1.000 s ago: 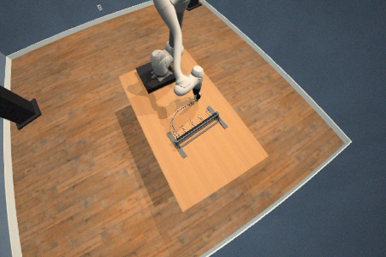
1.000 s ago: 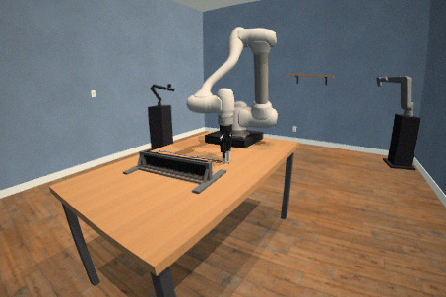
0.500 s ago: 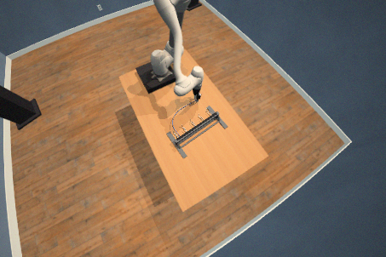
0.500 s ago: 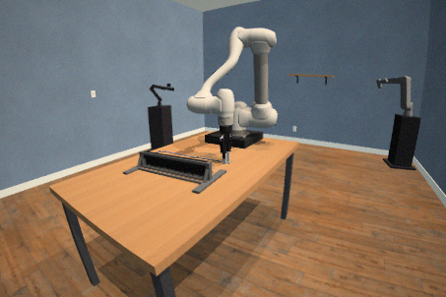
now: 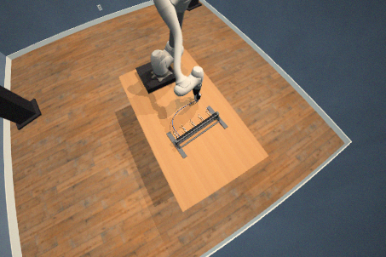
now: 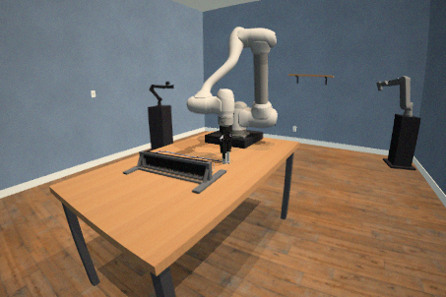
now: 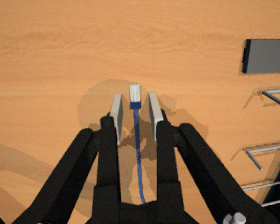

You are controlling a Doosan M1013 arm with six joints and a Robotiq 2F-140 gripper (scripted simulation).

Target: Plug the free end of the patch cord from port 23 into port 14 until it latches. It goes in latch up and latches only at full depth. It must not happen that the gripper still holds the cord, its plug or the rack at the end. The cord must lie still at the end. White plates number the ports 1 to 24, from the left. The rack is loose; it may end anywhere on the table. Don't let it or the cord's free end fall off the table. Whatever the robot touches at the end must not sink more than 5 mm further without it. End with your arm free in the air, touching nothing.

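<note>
Right now my hand is 30 mm above the free end of patch cord and 10 mm to the right of it.
</note>
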